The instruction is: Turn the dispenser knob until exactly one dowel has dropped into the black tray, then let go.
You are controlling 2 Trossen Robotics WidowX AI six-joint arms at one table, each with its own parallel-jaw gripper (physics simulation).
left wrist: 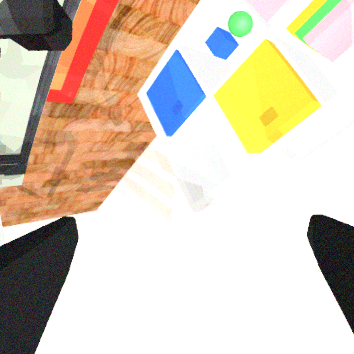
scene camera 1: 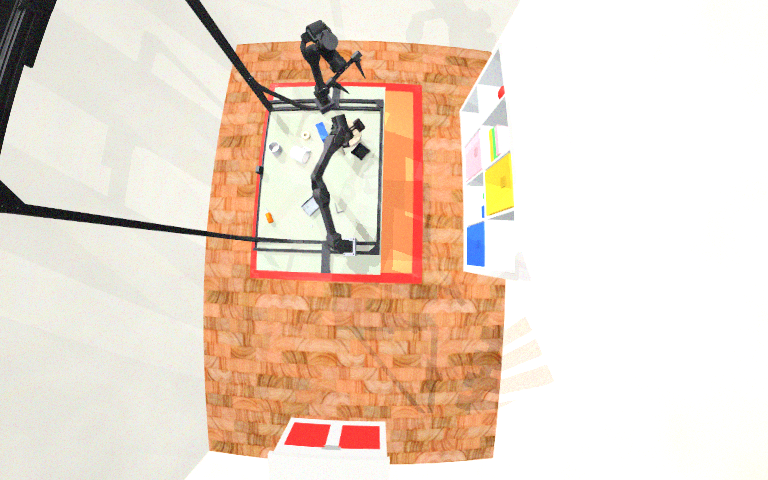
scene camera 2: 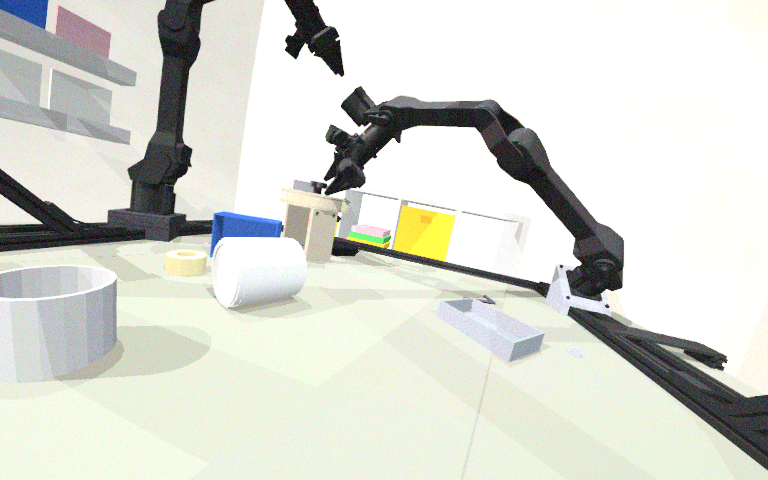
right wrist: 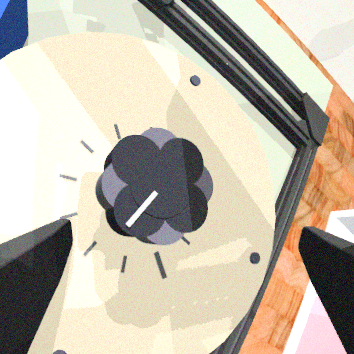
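Pixels of known places: left gripper, between the fingertips: (left wrist: 193,226) (scene camera 1: 357,86) (scene camera 2: 340,75); right gripper, between the fingertips: (right wrist: 188,234); left arm's base, origin of its link: (scene camera 1: 323,100) (scene camera 2: 151,212); right arm's base, origin of its link: (scene camera 1: 349,246) (scene camera 2: 583,285).
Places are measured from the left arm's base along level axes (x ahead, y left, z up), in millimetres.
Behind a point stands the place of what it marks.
Observation:
The wooden dispenser (scene camera 1: 355,137) @(y 8, x 383, z 98 mm) (scene camera 2: 320,236) (right wrist: 100,75) @(y -33, x 274, z 98 mm) stands upright, with a dark lobed knob (scene camera 2: 318,185) @(y -36, x 326, z 118 mm) (right wrist: 160,170) @(y -16, x 324, z 127 mm) on its round top. The knob's white line points to the lower left in the right wrist view, between tick marks. The black tray (scene camera 1: 360,151) @(y 15, x 405, z -45 mm) (scene camera 2: 345,249) @(y -30, x 418, z -26 mm) lies at the dispenser's foot; no dowel can be made out in it. My right gripper (right wrist: 188,234) @(y -2, x 346, z 118 mm) is open and empty, pointing down close above the dispenser top, its fingers apart on either side of the knob in the right wrist view. My left gripper (scene camera 1: 356,84) @(y 73, x 348, z 418 mm) (left wrist: 193,226) @(y 73, x 348, z 418 mm) is open and empty, high above the table's upper end in scene camera 1.
A blue box (scene camera 1: 322,132) @(y -122, x 211, z 33 mm) (scene camera 2: 249,225) @(y -97, x 198, z 14 mm) stands beside the dispenser. A tape roll (scene camera 2: 185,266) @(y -237, x 133, z -33 mm), a white cylinder (scene camera 2: 260,271) @(y -349, x 234, z 5 mm), a grey round container (scene camera 2: 56,333) @(y -443, x 118, z -16 mm) and a shallow grey box (scene camera 2: 509,342) @(y -464, x 502, z -25 mm) are on the table. An orange object (scene camera 1: 269,216) @(y -656, x 450, z -19 mm) lies at the lower left.

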